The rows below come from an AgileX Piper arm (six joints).
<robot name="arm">
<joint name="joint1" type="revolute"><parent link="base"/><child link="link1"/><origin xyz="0.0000 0.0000 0.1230" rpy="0.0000 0.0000 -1.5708"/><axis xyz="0 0 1"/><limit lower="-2.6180" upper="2.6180"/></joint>
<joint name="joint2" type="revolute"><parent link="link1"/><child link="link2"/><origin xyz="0.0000 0.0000 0.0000" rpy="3.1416 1.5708 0.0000"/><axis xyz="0 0 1"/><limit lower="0.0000" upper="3.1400"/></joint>
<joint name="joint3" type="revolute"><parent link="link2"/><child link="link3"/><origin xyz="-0.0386 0.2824 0.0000" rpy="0.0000 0.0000 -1.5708"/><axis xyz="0 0 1"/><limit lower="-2.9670" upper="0.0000"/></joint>
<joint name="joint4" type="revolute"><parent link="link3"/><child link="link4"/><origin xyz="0.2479 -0.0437 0.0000" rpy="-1.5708 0.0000 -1.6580"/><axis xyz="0 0 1"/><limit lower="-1.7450" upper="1.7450"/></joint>
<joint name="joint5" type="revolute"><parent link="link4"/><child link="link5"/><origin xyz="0.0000 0.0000 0.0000" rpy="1.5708 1.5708 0.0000"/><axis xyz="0 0 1"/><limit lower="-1.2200" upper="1.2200"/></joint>
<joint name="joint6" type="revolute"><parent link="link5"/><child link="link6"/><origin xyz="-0.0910 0.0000 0.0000" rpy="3.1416 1.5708 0.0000"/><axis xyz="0 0 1"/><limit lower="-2.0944" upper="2.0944"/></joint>
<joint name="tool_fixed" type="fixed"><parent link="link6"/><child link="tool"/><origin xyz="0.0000 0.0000 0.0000" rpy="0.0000 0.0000 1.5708"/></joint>
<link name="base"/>
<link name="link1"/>
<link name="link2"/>
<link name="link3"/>
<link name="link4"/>
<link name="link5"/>
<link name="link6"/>
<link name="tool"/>
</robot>
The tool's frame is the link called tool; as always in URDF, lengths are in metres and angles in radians.
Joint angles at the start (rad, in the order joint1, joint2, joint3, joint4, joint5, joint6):
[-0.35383, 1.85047, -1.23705, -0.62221, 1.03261, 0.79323]
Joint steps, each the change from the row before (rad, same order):
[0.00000, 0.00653, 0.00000, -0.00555, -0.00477, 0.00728]
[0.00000, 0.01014, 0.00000, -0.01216, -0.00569, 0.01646]
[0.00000, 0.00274, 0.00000, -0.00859, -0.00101, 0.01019]
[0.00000, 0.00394, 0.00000, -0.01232, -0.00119, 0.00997]
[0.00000, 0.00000, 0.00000, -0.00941, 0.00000, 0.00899]
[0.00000, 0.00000, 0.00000, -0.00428, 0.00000, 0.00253]
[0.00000, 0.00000, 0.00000, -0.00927, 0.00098, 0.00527]
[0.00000, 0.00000, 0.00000, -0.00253, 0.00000, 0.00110]
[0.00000, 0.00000, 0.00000, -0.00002, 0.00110, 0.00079]
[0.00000, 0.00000, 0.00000, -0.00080, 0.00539, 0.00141]
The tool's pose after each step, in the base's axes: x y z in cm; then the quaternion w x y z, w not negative. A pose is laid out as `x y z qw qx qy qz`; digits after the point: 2 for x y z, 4 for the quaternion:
31.47 -16.50 19.64 0.0635 0.3864 0.8834 -0.2575
31.59 -16.61 19.32 0.0644 0.3884 0.8814 -0.2610
31.62 -16.68 19.26 0.0656 0.3900 0.8797 -0.2640
31.66 -16.77 19.17 0.0668 0.3901 0.8782 -0.2684
31.66 -16.83 19.21 0.0689 0.3913 0.8765 -0.2717
31.66 -16.86 19.22 0.0697 0.3911 0.8760 -0.2733
31.65 -16.92 19.26 0.0709 0.3908 0.8750 -0.2769
31.65 -16.93 19.27 0.0713 0.3905 0.8747 -0.2779
31.64 -16.93 19.27 0.0709 0.3910 0.8745 -0.2781
31.60 -16.94 19.28 0.0689 0.3920 0.8738 -0.2794

